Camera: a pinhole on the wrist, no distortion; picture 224 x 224 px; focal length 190.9 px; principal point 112.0 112.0 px. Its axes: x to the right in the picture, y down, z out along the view. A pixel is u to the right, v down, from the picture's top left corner.
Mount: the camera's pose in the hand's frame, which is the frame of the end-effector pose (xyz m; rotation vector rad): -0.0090 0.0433 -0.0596 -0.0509 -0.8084 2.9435
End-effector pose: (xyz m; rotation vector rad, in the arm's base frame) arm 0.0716 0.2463 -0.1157 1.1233 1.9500 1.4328
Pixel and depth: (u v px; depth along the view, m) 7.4 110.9 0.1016
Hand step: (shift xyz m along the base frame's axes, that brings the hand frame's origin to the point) -0.0054 0.0479 -0.0182
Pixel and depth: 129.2 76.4 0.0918
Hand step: 0.0370 -0.0005 -0.0003
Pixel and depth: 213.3 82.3 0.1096
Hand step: 0.0749 -0.0348 -0.0143
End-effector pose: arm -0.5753 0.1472 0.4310 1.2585 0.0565 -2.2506
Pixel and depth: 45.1 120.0 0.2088
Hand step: -0.1482 0.0080 0.0064
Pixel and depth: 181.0 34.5 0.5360
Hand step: -0.3199 -0.0344 0.4517
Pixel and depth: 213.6 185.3 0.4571
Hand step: -0.2225 0.3252 0.2953
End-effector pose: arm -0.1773 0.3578 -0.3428 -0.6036 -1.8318 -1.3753
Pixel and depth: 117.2 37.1 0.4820
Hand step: -0.1369 0.4183 -0.1121
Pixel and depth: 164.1 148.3 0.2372
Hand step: -0.0616 0.0864 -0.1531
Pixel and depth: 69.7 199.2 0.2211
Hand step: -0.1537 0.0241 -0.0901
